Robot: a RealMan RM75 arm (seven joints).
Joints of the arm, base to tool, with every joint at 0 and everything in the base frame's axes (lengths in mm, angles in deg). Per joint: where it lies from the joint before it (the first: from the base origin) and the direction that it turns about. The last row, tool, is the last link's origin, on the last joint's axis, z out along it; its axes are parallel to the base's.
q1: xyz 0 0 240.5 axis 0 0 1
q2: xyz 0 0 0 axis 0 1 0
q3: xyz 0 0 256 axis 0 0 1
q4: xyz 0 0 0 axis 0 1 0
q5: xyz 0 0 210 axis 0 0 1
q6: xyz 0 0 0 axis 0 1 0
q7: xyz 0 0 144 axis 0 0 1
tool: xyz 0 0 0
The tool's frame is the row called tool.
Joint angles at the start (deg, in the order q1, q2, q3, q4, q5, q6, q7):
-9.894 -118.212 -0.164 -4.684 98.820 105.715 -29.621
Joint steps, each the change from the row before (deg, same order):
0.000 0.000 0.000 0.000 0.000 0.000 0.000
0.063 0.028 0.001 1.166 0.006 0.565 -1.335
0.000 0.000 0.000 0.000 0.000 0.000 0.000
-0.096 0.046 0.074 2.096 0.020 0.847 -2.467
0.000 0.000 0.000 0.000 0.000 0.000 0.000
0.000 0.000 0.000 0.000 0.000 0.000 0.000
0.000 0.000 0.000 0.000 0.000 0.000 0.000
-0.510 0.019 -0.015 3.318 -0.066 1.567 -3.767
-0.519 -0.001 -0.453 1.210 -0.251 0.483 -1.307
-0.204 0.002 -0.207 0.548 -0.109 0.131 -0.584
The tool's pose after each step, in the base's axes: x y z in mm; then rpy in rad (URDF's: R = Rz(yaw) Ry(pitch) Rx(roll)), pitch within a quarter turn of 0, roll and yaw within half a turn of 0. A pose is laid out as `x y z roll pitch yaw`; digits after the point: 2 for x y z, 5 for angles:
-328.93 196.52 9.11 -1.51357 -1.10733 -0.53530
-330.40 195.97 12.75 -1.51585 -1.11070 -0.54099
-330.40 195.97 12.75 -1.51585 -1.11070 -0.54099
-332.33 196.25 18.87 -1.52787 -1.11879 -0.54609
-332.33 196.25 18.87 -1.52787 -1.11879 -0.54609
-332.33 196.25 18.87 -1.52787 -1.11879 -0.54609
-332.33 196.25 18.87 -1.52787 -1.11879 -0.54609
-333.24 198.48 28.99 -1.53941 -1.12912 -0.56880
-333.07 201.58 33.92 -1.52417 -1.12800 -0.59381
-333.23 202.88 36.07 -1.51919 -1.12735 -0.60154

